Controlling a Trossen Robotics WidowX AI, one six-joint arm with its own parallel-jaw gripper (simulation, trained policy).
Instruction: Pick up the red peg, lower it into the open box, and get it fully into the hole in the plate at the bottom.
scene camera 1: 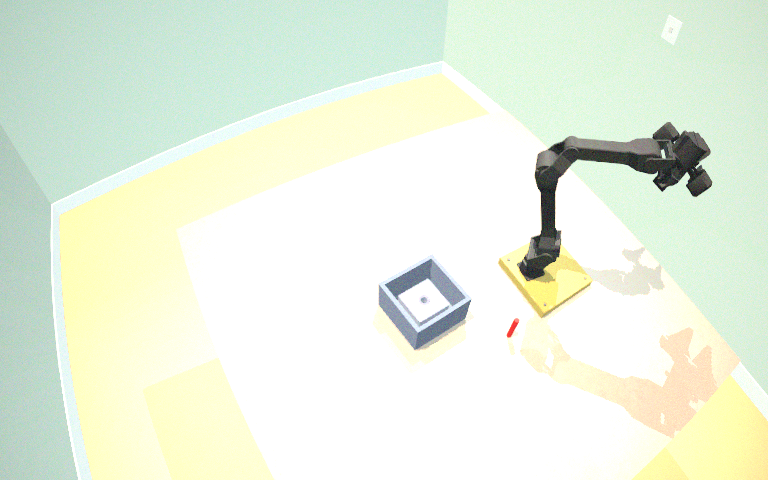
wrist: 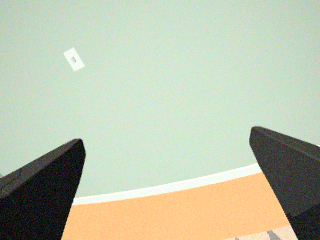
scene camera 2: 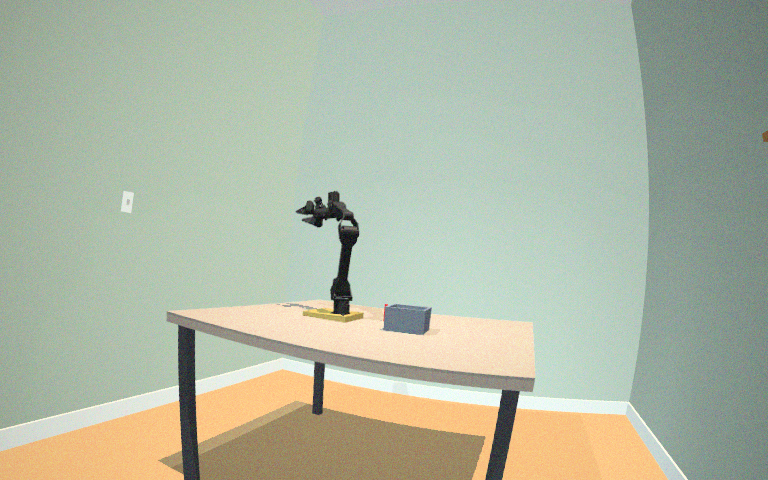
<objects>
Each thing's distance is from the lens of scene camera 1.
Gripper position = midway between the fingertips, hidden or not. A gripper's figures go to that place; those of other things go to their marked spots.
my gripper [scene camera 1: 690, 151]: 125 cm
grey-blue box [scene camera 1: 459, 301]: 119 cm
</objects>
